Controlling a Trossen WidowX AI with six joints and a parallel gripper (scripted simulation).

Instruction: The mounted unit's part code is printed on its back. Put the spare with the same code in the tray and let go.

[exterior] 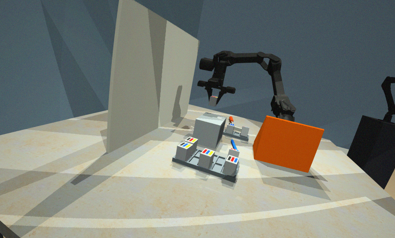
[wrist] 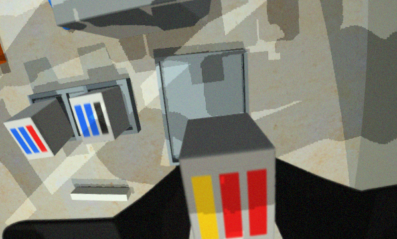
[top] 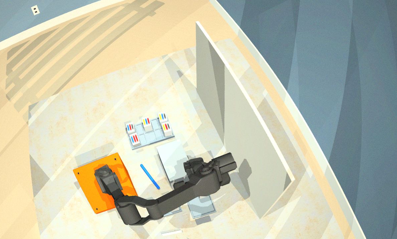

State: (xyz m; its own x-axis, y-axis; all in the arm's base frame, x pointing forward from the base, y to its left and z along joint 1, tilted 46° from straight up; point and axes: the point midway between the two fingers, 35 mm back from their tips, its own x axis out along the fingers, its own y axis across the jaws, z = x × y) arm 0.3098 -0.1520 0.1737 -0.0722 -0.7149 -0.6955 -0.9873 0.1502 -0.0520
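Right now the shallow pale tray is 10 mm behind my gripper tip and 130 mm below it. The rest, counted from my gripper tip: grey mounted unit: 20 mm behind, 180 mm to the left, 80 mm below; then grey spare block: 20 mm above; then rack: 150 mm behind, 40 mm to the left, 120 mm below.
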